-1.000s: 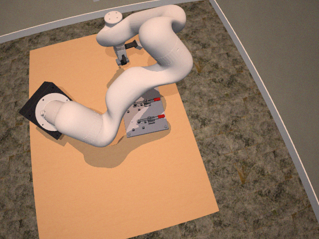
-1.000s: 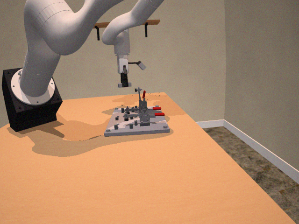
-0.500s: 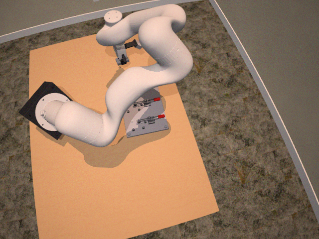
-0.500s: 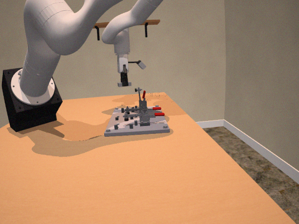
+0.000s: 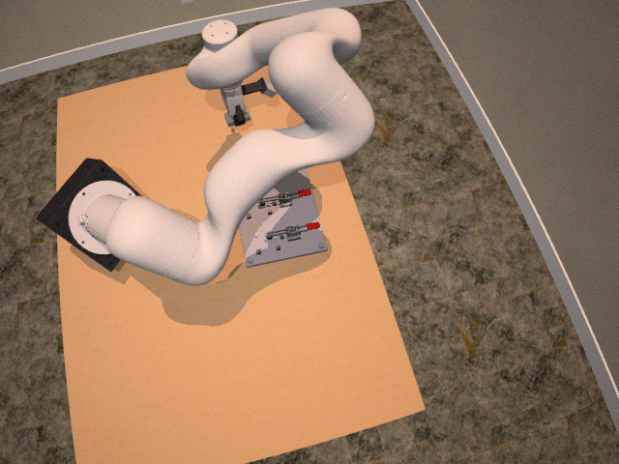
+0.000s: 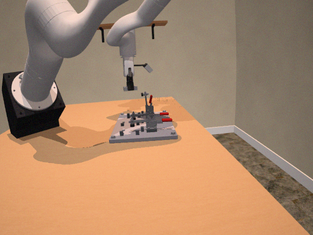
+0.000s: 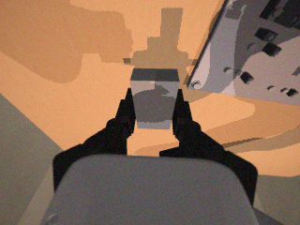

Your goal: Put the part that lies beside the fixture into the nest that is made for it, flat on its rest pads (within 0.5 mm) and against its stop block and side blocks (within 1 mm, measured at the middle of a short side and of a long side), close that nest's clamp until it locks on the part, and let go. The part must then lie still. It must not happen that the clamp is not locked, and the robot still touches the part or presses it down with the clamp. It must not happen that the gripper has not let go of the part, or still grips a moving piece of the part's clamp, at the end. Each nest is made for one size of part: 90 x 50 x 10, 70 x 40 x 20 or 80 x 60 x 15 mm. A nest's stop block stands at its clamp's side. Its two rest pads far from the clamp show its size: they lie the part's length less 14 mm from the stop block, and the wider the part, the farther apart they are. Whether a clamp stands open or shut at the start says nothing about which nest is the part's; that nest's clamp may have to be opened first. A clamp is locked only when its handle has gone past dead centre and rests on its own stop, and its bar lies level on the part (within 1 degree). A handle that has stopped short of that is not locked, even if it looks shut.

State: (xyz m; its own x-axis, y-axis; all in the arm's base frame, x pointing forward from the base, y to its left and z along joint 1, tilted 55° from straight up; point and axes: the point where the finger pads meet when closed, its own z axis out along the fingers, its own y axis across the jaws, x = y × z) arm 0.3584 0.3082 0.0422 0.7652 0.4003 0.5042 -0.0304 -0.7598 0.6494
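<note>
My hand is 1 cm above the grey block. From my hand the other things lie so: grey fixture plate: 1 cm ahead, 26 cm to the right, 13 cm below.
</note>
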